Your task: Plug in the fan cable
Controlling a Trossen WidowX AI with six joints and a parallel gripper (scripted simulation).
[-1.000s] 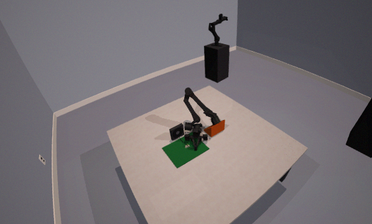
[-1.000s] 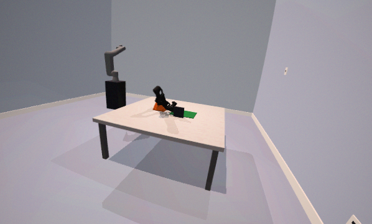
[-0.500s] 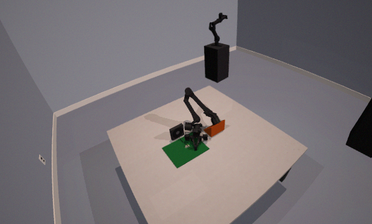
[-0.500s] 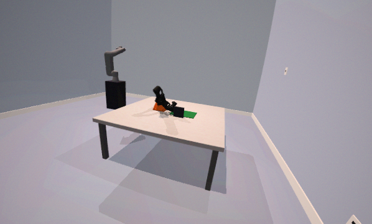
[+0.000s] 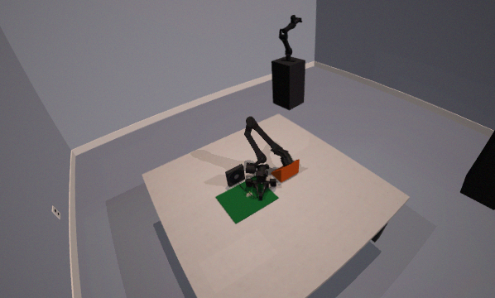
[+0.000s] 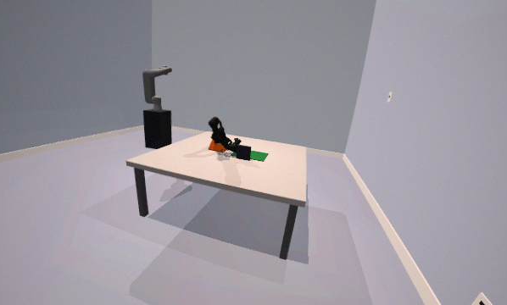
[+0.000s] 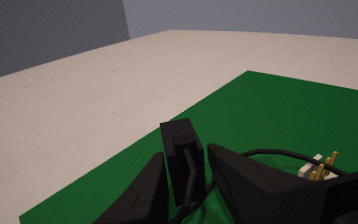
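My gripper tip is 1 cm above the black plug. From my gripper tip the other things lie so: green board (6 cm to the right, 6 cm ahead, 5 cm below); then black fan (20 cm to the right, 3 cm above, 2 cm ahead).
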